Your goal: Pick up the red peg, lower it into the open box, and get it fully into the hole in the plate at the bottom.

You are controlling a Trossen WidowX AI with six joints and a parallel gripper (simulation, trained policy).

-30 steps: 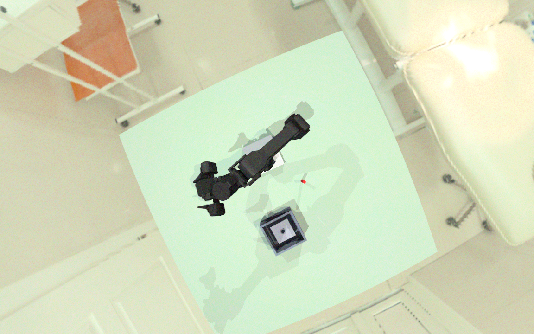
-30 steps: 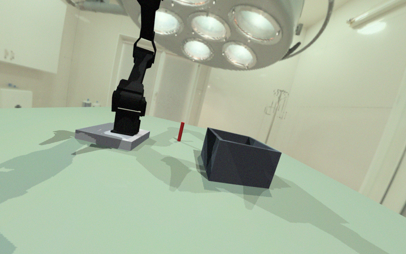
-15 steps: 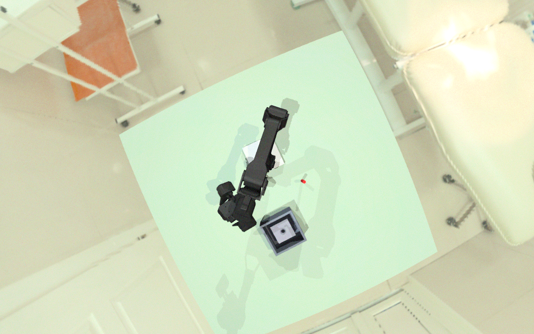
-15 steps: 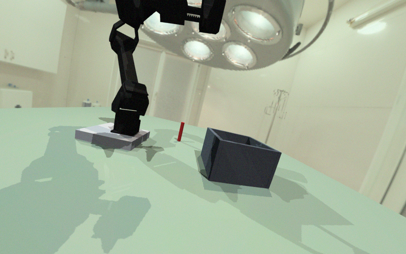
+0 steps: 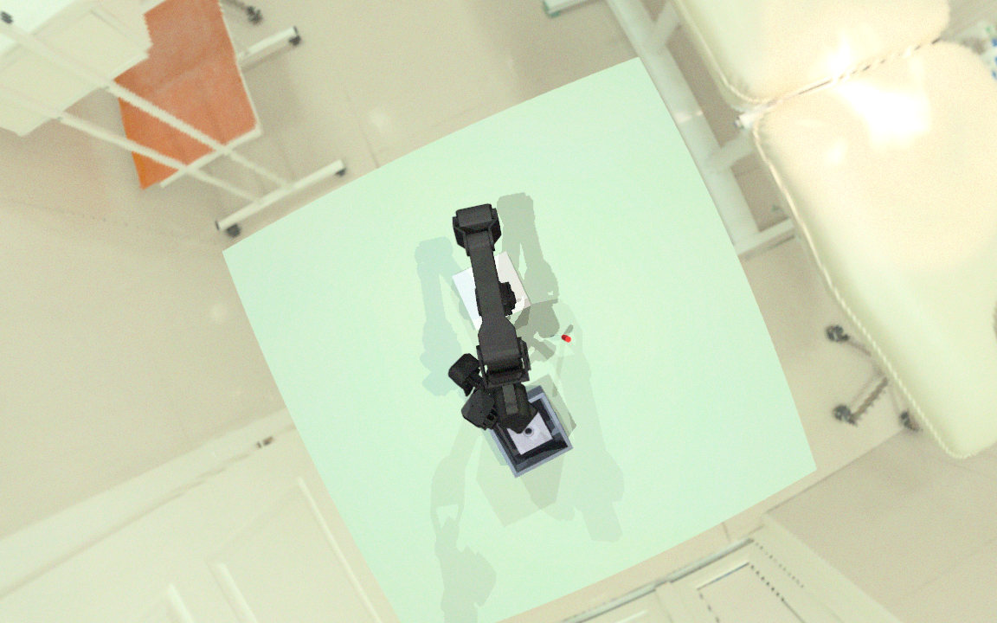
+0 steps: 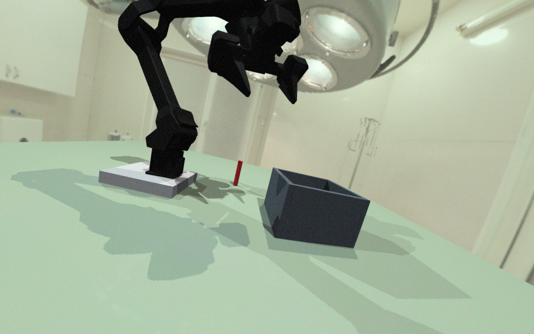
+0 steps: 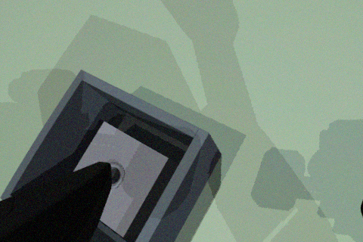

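Now: gripper tip 2 cm past the red peg, 24 cm to the right of it and 19 cm above it. Round my gripper tip: plate 14 cm ahead, 4 cm to the left, 18 cm below; then dark box 14 cm ahead, 4 cm to the left, 20 cm below.
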